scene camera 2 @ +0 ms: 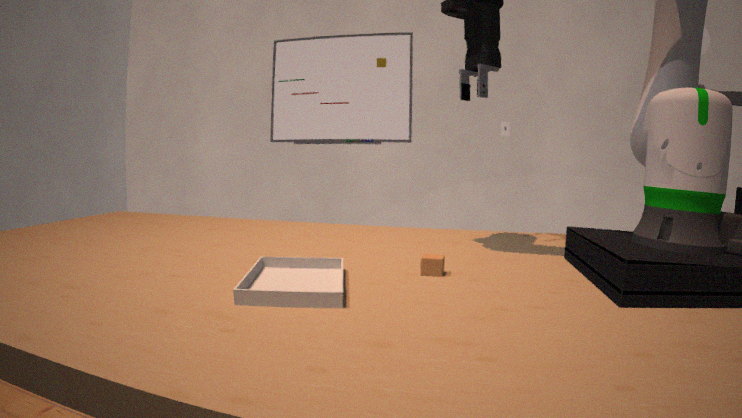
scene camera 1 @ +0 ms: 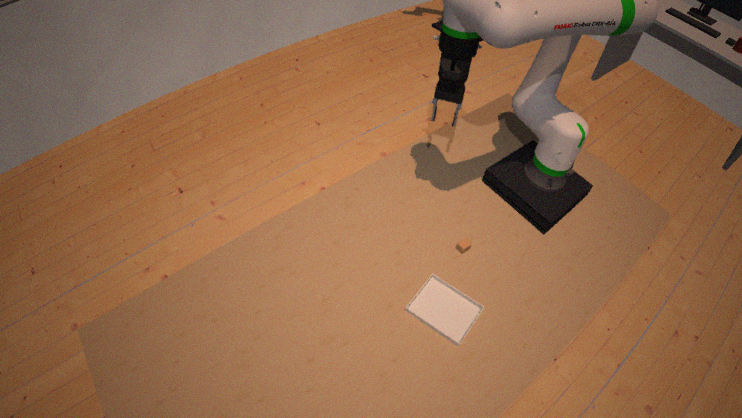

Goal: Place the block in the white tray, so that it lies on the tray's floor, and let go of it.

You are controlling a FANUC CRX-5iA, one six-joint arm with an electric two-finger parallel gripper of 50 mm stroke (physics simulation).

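Places are measured from the arm's base along level axes (x ahead, y left, z up), in metres.
Pixels of known places: gripper, between the fingertips: point(scene camera 2: 473, 98) point(scene camera 1: 443, 121); arm's base, origin of its link: point(scene camera 2: 676, 245) point(scene camera 1: 544, 175).
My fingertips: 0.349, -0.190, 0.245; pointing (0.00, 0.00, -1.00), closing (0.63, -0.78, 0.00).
Note:
For each thing: its top centre in the pictures, then the offset to it from my fingertips, as dx, dy, dz.
- small orange-brown block, centre of its top: point(scene camera 2: 433, 256) point(scene camera 1: 464, 243) +0.052, +0.224, -0.274
- white tray, centre of its top: point(scene camera 2: 295, 271) point(scene camera 1: 445, 307) +0.224, +0.346, -0.282
A small orange-brown block point(scene camera 1: 463, 246) point(scene camera 2: 432, 265) lies on the table top, apart from the tray, between the tray and the robot's base. The white tray point(scene camera 1: 432, 326) point(scene camera 2: 289, 298) is shallow, with low walls, and its floor shows no object on it. My gripper point(scene camera 1: 444, 123) point(scene camera 2: 473, 98) is open with nothing between its fingers. It points downward and hangs high above the table, well above the block's height and apart from both block and tray.
The robot's black base plate point(scene camera 1: 537, 199) point(scene camera 2: 669, 285) stands to the right of the block in scene camera 2. The arm's shadow falls on the table behind the block. A whiteboard point(scene camera 2: 340, 119) hangs on the back wall. A desk with a keyboard point(scene camera 1: 693, 21) is at the upper right.

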